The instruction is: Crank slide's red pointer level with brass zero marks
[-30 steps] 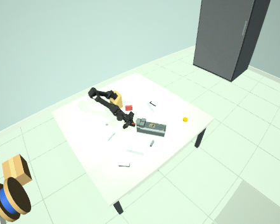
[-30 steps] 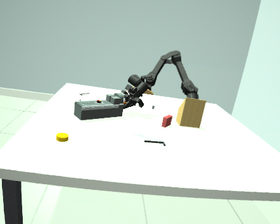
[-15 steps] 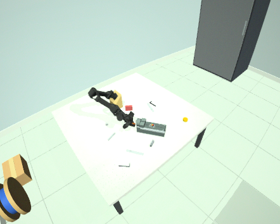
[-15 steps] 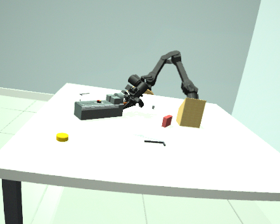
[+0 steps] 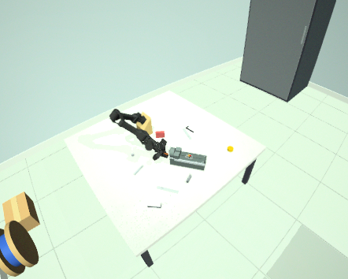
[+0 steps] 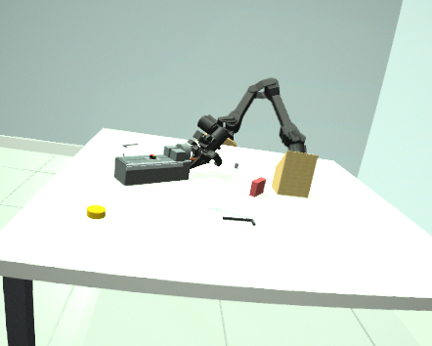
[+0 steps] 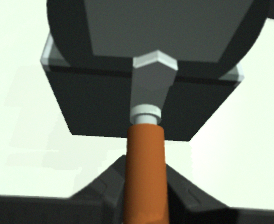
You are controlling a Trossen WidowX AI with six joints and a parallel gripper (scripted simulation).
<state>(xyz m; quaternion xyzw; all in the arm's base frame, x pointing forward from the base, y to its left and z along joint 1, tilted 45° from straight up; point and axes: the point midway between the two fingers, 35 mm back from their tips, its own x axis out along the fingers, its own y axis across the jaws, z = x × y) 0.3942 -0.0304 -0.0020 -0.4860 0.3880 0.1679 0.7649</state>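
My gripper tip is 3 cm below the orange crank handle, 2 cm past it and 1 cm to the left of it. The rest, counted from my gripper tip: yellow disc 47 cm to the left, 20 cm ahead, 2 cm below; then black hex key 35 cm to the left, 21 cm behind, 3 cm below; then red pointer 13 cm ahead, 12 cm to the left, 5 cm above.
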